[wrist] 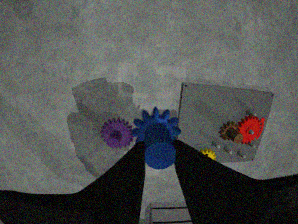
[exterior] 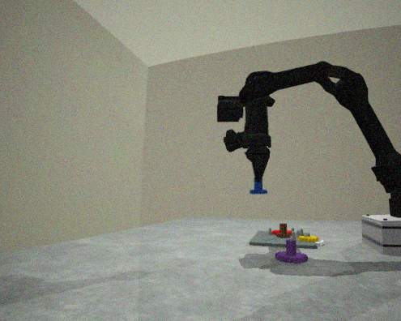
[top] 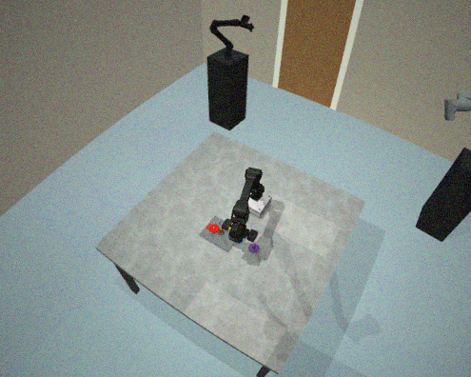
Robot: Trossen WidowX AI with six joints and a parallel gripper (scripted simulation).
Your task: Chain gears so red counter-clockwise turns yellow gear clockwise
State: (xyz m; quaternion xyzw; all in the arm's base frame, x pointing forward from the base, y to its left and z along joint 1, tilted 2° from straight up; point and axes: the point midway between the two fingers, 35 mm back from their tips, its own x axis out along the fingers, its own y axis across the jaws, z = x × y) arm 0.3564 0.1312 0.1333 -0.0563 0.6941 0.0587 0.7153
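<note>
Right now the brown gear is 4 cm behind my gripper tip, 17 cm to the right of it and 14 cm below it. Round my gripper tip: blue gear (1 cm below); then yellow gear (11 cm behind, 13 cm to the right, 15 cm below); then purple gear (8 cm behind, 6 cm to the left, 15 cm below).
</note>
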